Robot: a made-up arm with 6 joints. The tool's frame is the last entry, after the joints.
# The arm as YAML. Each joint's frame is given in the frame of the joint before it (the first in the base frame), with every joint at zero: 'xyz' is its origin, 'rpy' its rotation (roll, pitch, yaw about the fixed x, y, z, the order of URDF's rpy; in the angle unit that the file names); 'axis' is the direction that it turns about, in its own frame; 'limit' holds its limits. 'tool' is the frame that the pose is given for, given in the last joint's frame.
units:
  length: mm
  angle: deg
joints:
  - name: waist
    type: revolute
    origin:
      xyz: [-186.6, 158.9, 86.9]
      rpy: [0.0, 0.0, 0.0]
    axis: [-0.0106, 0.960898, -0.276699]
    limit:
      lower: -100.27
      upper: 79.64
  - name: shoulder
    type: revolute
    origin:
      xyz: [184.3, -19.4, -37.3]
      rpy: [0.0, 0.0, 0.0]
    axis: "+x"
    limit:
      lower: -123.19
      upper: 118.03
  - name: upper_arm
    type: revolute
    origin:
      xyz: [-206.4, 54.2, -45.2]
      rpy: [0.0, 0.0, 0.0]
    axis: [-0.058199, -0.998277, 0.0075]
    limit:
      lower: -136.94
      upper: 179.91
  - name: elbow
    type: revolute
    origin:
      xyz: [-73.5, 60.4, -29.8]
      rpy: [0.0, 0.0, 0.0]
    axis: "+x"
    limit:
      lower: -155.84
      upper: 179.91
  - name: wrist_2
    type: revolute
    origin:
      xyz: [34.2, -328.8, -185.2]
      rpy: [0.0, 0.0, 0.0]
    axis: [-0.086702, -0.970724, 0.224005]
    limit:
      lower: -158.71
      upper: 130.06
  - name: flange
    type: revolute
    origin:
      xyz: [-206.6, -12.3, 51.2]
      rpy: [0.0, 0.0, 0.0]
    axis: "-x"
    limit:
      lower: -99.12
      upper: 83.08
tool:
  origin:
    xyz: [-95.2, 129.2, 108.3]
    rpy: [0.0, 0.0, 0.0]
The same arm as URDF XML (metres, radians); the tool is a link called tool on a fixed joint. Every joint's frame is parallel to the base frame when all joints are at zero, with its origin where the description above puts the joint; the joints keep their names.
<robot name="arm">
  <link name="base_link"/>
  <link name="link1"/>
  <link name="link2"/>
  <link name="link3"/>
  <link name="link4"/>
  <link name="link5"/>
  <link name="link6"/>
  <link name="tool"/>
  <joint name="waist" type="revolute">
    <parent link="base_link"/>
    <child link="link1"/>
    <origin xyz="-0.1866 0.1589 0.0869" rpy="0 0 0"/>
    <axis xyz="-0.0106 0.960898 -0.276699"/>
    <limit lower="-1.75" upper="1.39"/>
  </joint>
  <joint name="shoulder" type="revolute">
    <parent link="link1"/>
    <child link="link2"/>
    <origin xyz="0.1843 -0.0194 -0.0373" rpy="0 0 0"/>
    <axis xyz="1 0 0"/>
    <limit lower="-2.1501" upper="2.06"/>
  </joint>
  <joint name="upper_arm" type="revolute">
    <parent link="link2"/>
    <child link="link3"/>
    <origin xyz="-0.2064 0.0542 -0.0452" rpy="0 0 0"/>
    <axis xyz="-0.058199 -0.998277 0.0075"/>
    <limit lower="-2.3901" upper="3.14"/>
  </joint>
  <joint name="elbow" type="revolute">
    <parent link="link3"/>
    <child link="link4"/>
    <origin xyz="-0.0735 0.0604 -0.0298" rpy="0 0 0"/>
    <axis xyz="1 0 0"/>
    <limit lower="-2.7199" upper="3.14"/>
  </joint>
  <joint name="wrist_2" type="revolute">
    <parent link="link4"/>
    <child link="link5"/>
    <origin xyz="0.0342 -0.3288 -0.1852" rpy="0 0 0"/>
    <axis xyz="-0.086702 -0.970724 0.224005"/>
    <limit lower="-2.77" upper="2.27"/>
  </joint>
  <joint name="flange" type="revolute">
    <parent link="link5"/>
    <child link="link6"/>
    <origin xyz="-0.2066 -0.0123 0.0512" rpy="0 0 0"/>
    <axis xyz="-1 0 0"/>
    <limit lower="-1.73" upper="1.45"/>
  </joint>
  <joint name="tool_joint" type="fixed">
    <parent link="link6"/>
    <child link="tool"/>
    <origin xyz="-0.0952 0.1292 0.1083" rpy="0 0 0"/>
  </joint>
</robot>

